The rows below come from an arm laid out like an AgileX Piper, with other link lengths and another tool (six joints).
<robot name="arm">
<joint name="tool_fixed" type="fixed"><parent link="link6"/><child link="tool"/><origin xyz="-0.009 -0.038 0.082" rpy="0.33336 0 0.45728"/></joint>
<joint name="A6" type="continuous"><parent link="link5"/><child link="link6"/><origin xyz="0 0.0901 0" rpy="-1.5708 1.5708 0"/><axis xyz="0 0 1"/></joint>
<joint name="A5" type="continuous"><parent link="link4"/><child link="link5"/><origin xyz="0 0 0" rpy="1.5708 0 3.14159"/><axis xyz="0 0 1"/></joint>
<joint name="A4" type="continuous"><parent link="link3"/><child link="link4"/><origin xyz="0.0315 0.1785 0" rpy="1.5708 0 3.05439"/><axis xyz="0 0 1"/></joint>
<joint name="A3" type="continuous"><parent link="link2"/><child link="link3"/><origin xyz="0.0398 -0.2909 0"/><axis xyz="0 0 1"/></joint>
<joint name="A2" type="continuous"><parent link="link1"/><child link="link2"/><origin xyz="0 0 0" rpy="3.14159 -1.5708 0"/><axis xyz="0 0 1"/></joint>
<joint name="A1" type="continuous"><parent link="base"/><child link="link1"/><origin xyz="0 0 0.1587" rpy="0 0 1.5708"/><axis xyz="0 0 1"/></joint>
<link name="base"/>
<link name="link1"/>
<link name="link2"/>
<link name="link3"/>
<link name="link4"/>
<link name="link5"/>
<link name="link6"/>
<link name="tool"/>
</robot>
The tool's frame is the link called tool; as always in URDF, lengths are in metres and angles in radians. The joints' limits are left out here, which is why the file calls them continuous.
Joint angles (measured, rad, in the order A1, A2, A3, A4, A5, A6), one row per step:
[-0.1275 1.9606 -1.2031 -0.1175 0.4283 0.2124]
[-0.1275 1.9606 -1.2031 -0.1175 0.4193 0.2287]
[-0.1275 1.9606 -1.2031 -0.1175 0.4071 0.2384]
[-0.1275 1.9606 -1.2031 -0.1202 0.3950 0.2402]
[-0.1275 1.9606 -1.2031 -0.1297 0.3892 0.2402]
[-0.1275 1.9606 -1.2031 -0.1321 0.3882 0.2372]
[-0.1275 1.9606 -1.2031 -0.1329 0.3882 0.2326]
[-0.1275 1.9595 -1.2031 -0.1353 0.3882 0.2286]
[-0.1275 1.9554 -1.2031 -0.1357 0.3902 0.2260]
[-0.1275 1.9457 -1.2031 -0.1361 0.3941 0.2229]
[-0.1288 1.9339 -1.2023 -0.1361 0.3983 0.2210]
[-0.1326 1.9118 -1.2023 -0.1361 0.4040 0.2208]
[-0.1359 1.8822 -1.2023 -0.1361 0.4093 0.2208]
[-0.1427 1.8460 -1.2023 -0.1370 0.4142 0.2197]
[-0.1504 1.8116 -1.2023 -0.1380 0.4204 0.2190]
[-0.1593 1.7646 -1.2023 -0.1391 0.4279 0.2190]
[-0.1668 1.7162 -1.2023 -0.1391 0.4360 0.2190]
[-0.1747 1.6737 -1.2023 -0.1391 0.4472 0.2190]
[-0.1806 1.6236 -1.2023 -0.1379 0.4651 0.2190]
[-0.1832 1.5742 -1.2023 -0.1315 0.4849 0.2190]
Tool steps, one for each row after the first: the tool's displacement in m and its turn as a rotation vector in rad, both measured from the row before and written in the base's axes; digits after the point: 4 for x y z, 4 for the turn. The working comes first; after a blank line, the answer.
Tool pose at each row, in the base's axes (x y z in m, rotation vector in rad; the steps are taken from these numbers as rounded here):
[0.4081 -0.0558 0.1775 -1.0138 2.2996 -0.7909]
[0.4093 -0.0564 0.1786 -0.9896 2.3009 -0.7915]
[0.4109 -0.0567 0.1800 -0.9719 2.2954 -0.7940]
[0.4125 -0.0568 0.1814 -0.9668 2.2840 -0.7996]
[0.4132 -0.0571 0.1821 -0.9742 2.2742 -0.8077]
[0.4134 -0.0570 0.1822 -0.9799 2.2704 -0.8101]
[0.4134 -0.0569 0.1822 -0.9863 2.2674 -0.8114]
[0.4134 -0.0568 0.1827 -0.9931 2.2630 -0.8142]
[0.4130 -0.0567 0.1841 -0.9953 2.2595 -0.8162]
[0.4122 -0.0566 0.1877 -0.9959 2.2528 -0.8204]
[0.4111 -0.0570 0.1919 -0.9927 2.2469 -0.8251]
[0.4093 -0.0585 0.2004 -0.9794 2.2355 -0.8354]
[0.4070 -0.0597 0.2119 -0.9621 2.2170 -0.8489]
[0.4038 -0.0621 0.2261 -0.9396 2.1935 -0.8679]
[0.4001 -0.0649 0.2393 -0.9175 2.1733 -0.8860]
[0.3945 -0.0679 0.2573 -0.8873 2.1442 -0.9097]
[0.3879 -0.0700 0.2754 -0.8572 2.1137 -0.9321]
[0.3810 -0.0722 0.2904 -0.8315 2.0913 -0.9510]
[0.3719 -0.0733 0.3070 -0.8056 2.0674 -0.9689]
[0.3622 -0.0727 0.3225 -0.7796 2.0457 -0.9793]

[0.0012 -0.0006 0.0011 0.0069 -0.0107 -0.0136]
[0.0016 -0.0003 0.0014 0.0038 -0.0131 -0.0074]
[0.0016 -0.0001 0.0014 -0.0019 -0.0120 0.0012]
[0.0007 -0.0003 0.0007 -0.0077 -0.0048 0.0065]
[0.0002 0.0001 0.0001 -0.0033 -0.0004 0.0042]
[0.0000 0.0001 0.0000 -0.0028 0.0006 0.0045]
[0.0000 0.0001 0.0005 -0.0040 -0.0004 0.0050]
[-0.0004 0.0001 0.0014 -0.0020 -0.0018 0.0023]
[-0.0008 0.0001 0.0036 -0.0029 -0.0053 0.0024]
[-0.0011 -0.0004 0.0042 -0.0021 -0.0066 -0.0001]
[-0.0018 -0.0015 0.0085 -0.0028 -0.0162 -0.0043]
[-0.0023 -0.0012 0.0115 -0.0037 -0.0240 -0.0039]
[-0.0032 -0.0024 0.0142 -0.0060 -0.0307 -0.0060]
[-0.0037 -0.0028 0.0132 -0.0058 -0.0277 -0.0073]
[-0.0056 -0.0030 0.0180 -0.0075 -0.0389 -0.0093]
[-0.0066 -0.0021 0.0181 -0.0071 -0.0397 -0.0085]
[-0.0069 -0.0022 0.0150 -0.0060 -0.0308 -0.0093]
[-0.0091 -0.0011 0.0166 -0.0055 -0.0320 -0.0086]
[-0.0097 0.0006 0.0155 -0.0001 -0.0302 -0.0071]

